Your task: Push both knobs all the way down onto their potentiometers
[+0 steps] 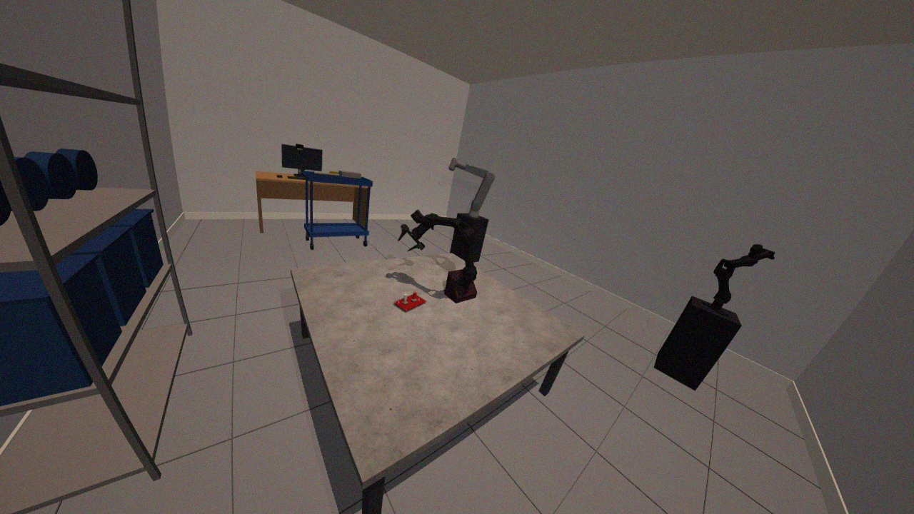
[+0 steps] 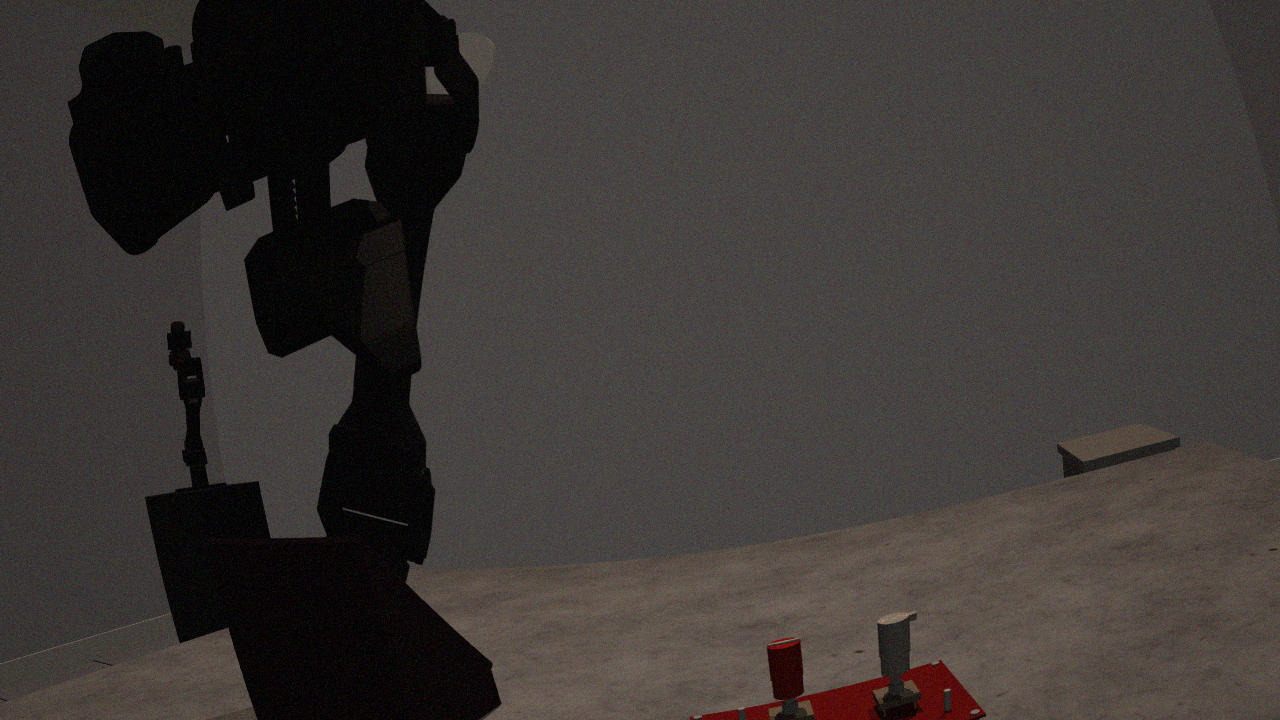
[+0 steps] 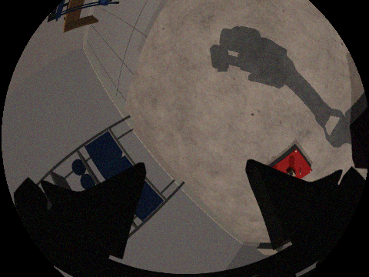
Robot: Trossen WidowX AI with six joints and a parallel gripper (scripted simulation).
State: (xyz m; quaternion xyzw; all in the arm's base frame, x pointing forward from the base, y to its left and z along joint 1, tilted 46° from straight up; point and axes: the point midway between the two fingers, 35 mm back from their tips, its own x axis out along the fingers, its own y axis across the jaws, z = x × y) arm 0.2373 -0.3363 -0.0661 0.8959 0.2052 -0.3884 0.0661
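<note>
The red knob lies 240 mm to the left of my gripper tip, 200 mm below it and 40 mm ahead of it. Also, from my gripper tip: grey knob 240 mm to the left, 190 mm below, 100 mm ahead.
</note>
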